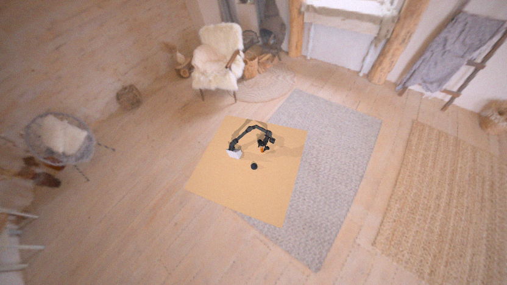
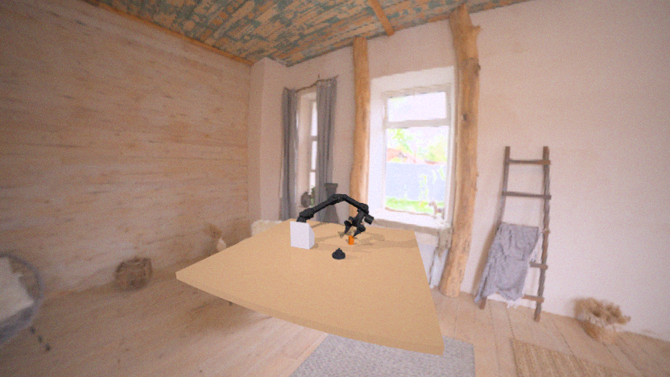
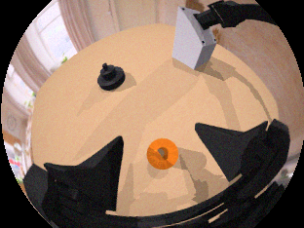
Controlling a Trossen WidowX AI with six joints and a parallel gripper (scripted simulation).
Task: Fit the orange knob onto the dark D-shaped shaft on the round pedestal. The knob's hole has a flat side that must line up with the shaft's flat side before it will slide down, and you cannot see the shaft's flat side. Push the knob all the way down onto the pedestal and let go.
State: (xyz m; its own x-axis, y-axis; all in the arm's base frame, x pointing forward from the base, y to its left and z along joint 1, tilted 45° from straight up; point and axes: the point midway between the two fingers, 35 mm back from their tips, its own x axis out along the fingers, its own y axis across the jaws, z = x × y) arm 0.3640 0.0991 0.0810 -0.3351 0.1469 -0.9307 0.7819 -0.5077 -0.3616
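My gripper tip is 20 mm short of the orange knob, 20 mm to the right of it and 50 mm above it. The rest, counted from my gripper tip: dark round pedestal (40 mm behind, 220 mm to the right, 50 mm below).
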